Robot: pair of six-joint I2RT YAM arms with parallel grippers.
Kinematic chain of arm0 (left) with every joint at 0, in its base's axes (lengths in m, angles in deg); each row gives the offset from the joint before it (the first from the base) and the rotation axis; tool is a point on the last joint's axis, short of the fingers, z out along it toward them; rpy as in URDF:
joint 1: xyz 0 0 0.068 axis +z
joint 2: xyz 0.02 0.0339 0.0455 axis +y
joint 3: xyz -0.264 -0.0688 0 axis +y
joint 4: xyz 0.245 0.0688 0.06 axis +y
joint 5: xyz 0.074 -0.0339 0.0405 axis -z
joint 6: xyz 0.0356 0 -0.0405 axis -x
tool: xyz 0 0 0 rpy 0 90 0
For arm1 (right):
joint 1: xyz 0 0 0.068 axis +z
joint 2: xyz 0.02 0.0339 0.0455 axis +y
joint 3: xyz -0.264 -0.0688 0 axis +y
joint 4: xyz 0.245 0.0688 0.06 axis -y
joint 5: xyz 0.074 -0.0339 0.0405 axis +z
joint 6: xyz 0.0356 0 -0.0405 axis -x
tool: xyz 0 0 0 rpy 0 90 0
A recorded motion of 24 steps. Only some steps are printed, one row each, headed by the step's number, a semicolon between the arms.
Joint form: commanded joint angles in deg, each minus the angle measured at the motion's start. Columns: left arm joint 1, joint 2, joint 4, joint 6, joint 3, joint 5; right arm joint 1, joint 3, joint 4, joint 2, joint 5, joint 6.
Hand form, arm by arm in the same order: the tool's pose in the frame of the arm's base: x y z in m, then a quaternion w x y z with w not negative. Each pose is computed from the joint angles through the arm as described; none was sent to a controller.
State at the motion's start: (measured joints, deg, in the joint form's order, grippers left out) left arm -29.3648 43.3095 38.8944 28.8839 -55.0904 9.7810; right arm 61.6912 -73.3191 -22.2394 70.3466 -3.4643 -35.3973
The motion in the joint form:
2: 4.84 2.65 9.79 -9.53 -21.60 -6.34; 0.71 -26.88 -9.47 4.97 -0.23 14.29
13: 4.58 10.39 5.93 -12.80 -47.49 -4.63; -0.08 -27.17 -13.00 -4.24 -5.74 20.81
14: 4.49 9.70 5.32 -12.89 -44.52 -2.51; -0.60 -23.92 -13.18 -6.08 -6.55 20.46
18: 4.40 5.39 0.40 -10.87 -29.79 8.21; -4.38 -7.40 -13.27 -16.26 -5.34 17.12
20: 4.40 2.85 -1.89 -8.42 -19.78 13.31; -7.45 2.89 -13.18 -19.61 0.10 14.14
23: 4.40 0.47 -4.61 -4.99 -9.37 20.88; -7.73 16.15 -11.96 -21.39 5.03 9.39
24: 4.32 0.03 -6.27 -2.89 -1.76 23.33; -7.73 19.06 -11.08 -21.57 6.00 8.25
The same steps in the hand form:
2: 0.1088 -0.0520 0.4463 0.53620 0.05411 0.80679 -0.24216; 0.1219 0.2283 0.5134 0.51096 -0.24358 0.70709 0.42380
13: 0.0793 -0.0401 0.5580 0.67426 0.08444 0.67649 -0.28390; 0.0956 0.1649 0.5411 0.58576 -0.23164 0.67359 0.38665
14: 0.0844 -0.0441 0.5482 0.65958 0.09911 0.68522 -0.29259; 0.0959 0.1609 0.5303 0.58181 -0.22638 0.68540 0.37480
18: 0.1003 -0.0588 0.4990 0.59038 0.15079 0.70929 -0.35443; 0.0938 0.1360 0.4739 0.54807 -0.20601 0.73062 0.35125
20: 0.1109 -0.0670 0.4588 0.53273 0.15992 0.73537 -0.38712; 0.1003 0.1358 0.4273 0.49148 -0.20922 0.76910 0.35094
23: 0.1184 -0.0752 0.4142 0.45706 0.17057 0.75635 -0.43582; 0.1046 0.1454 0.3590 0.39863 -0.21182 0.82106 0.34942
24: 0.1279 -0.0812 0.3763 0.40162 0.15876 0.78226 -0.44897; 0.1052 0.1473 0.3440 0.37983 -0.20964 0.83024 0.34997

